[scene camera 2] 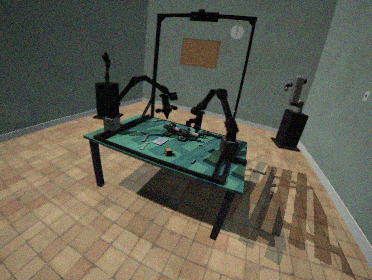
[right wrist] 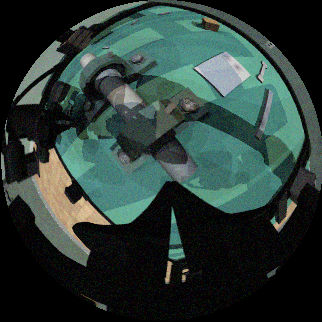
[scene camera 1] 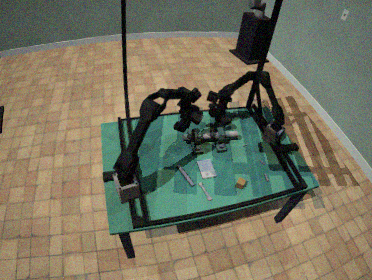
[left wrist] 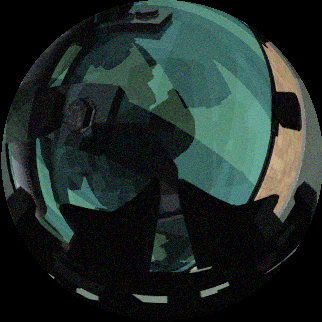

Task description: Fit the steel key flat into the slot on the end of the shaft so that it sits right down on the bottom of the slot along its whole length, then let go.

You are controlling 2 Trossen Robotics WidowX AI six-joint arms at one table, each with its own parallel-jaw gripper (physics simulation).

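Pixels of known places: left gripper, between the fingertips: (scene camera 2: 196, 132) (right wrist: 71, 122) (scene camera 1: 216, 122) (left wrist: 168, 183); right gripper, between the fingertips: (scene camera 2: 167, 118) (right wrist: 170, 185) (scene camera 1: 187, 128); left arm's base, origin of its link: (scene camera 2: 230, 139) (scene camera 1: 276, 127); right arm's base, origin of its link: (scene camera 2: 111, 117) (scene camera 1: 125, 179).
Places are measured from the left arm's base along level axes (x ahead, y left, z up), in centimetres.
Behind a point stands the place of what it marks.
The grey shaft (scene camera 1: 230, 134) @(x 25.4, y -17.5, z -4.4 cm) (right wrist: 125, 97) @(x 37.6, y -26.5, z -4.0 cm) lies across two dark bearing blocks. Its slot is not clear in any view. My left gripper (scene camera 1: 220, 120) @(x 18.7, y -32.8, z -10.2 cm) (scene camera 2: 193, 124) (left wrist: 168, 183) @(x 18.7, y -32.8, z -10.2 cm) is low behind the shaft, shut on what seems to be the steel key (left wrist: 170, 200) @(x 17.1, y -32.6, z -9.8 cm). A grey-brown part of it shows in the gap between the dark fingers in the left wrist view; the rest is hidden by fingers and shadow. My right gripper (scene camera 1: 182, 128) @(x 46.3, y -33.5, z 1.1 cm) (scene camera 2: 167, 116) @(x 46.3, y -33.5, z 1.1 cm) (right wrist: 170, 185) @(x 46.3, y -33.5, z 1.1 cm) is shut and empty, above the near end of the shaft in the right wrist view.
A pale plate (scene camera 1: 206, 168) @(x 51.4, y -12.2, z -10.2 cm) (right wrist: 222, 73) @(x 50.7, y -13.8, z -10.2 cm), a long bar (scene camera 1: 186, 176) @(x 63.7, y -15.3, z -9.8 cm) (right wrist: 265, 114) @(x 62.9, y -17.5, z -9.8 cm), a double-ended tool (scene camera 1: 205, 191) @(x 62.7, y -2.3, z -10.3 cm) (right wrist: 261, 71) @(x 62.1, y -3.7, z -10.4 cm) and an orange block (scene camera 1: 241, 183) @(x 46.9, y 8.4, z -6.8 cm) (scene camera 2: 168, 151) @(x 45.9, y 9.3, z -7.3 cm) (right wrist: 211, 24) @(x 46.2, y 5.5, z -7.8 cm) lie in front of the shaft. Small pieces lie at the right. A bearing block (left wrist: 97, 102) @(x 26.7, y -29.6, z -8.9 cm) stands close to the left gripper.
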